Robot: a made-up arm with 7 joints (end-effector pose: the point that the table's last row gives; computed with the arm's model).
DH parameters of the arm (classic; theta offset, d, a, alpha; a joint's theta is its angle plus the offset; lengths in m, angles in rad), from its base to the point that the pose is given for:
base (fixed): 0 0.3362 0.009 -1.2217
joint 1: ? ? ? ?
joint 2: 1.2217 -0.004 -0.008 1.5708
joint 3: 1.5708 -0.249 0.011 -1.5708
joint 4: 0 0.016 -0.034 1.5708
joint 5: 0 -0.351 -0.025 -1.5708
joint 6: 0 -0.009 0.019 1.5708
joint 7: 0.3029 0 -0.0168 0
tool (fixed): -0.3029 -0.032 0 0
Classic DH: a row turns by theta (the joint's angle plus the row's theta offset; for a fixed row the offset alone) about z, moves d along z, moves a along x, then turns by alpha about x.
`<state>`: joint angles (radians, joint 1 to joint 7).
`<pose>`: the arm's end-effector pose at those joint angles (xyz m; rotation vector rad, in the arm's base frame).
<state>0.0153 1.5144 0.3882 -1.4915 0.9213 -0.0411 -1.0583</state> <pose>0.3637 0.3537 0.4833 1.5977 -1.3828 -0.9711</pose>
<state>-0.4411 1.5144 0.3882 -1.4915 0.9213 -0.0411 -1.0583</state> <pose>0.3198 0.3009 0.6285 1.7878 -1.8187 -0.7387</pose>
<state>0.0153 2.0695 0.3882 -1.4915 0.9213 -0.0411 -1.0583</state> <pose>0.3665 0.2296 0.6382 1.9831 -1.1740 -1.4491</pose>
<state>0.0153 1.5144 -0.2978 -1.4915 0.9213 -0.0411 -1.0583</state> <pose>0.3745 0.3391 0.2224 1.0743 -0.9310 -1.3703</pose>
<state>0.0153 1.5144 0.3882 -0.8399 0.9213 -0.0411 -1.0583</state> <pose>0.2472 0.5636 0.4262 1.6583 -0.8628 -0.4488</pose>
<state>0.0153 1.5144 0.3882 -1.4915 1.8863 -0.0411 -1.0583</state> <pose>0.3667 0.3385 0.4800 0.7528 -1.8431 -0.3339</pose>
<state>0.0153 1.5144 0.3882 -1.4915 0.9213 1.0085 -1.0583</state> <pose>0.3631 0.3705 0.4552 1.0187 -0.4529 -0.9062</pose>
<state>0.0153 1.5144 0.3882 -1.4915 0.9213 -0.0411 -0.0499</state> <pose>0.3693 0.3431 0.4724 0.6879 -1.8661 -0.3431</pose>
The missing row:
joint 1: -1.5708 0.021 0.005 -1.5708
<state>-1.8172 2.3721 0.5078 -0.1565 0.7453 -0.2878 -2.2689</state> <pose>-0.3073 0.5483 0.4686 2.0552 -0.1777 1.2849</pose>
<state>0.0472 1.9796 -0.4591 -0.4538 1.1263 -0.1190 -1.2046</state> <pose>0.1324 0.5999 0.5413 1.8670 0.1987 -0.8681</pose>
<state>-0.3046 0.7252 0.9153 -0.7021 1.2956 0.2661 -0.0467</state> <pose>0.2896 0.5047 0.1136 -0.2712 -1.5251 1.5427</pose>
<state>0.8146 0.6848 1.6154 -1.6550 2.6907 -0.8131 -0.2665</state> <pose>-0.0950 0.4545 0.4640 -0.2352 2.2260 -1.4463</pose>
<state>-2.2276 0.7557 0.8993 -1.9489 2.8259 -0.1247 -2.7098</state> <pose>-0.1180 0.2871 0.6305 0.1113 1.9663 -0.7327</pose>
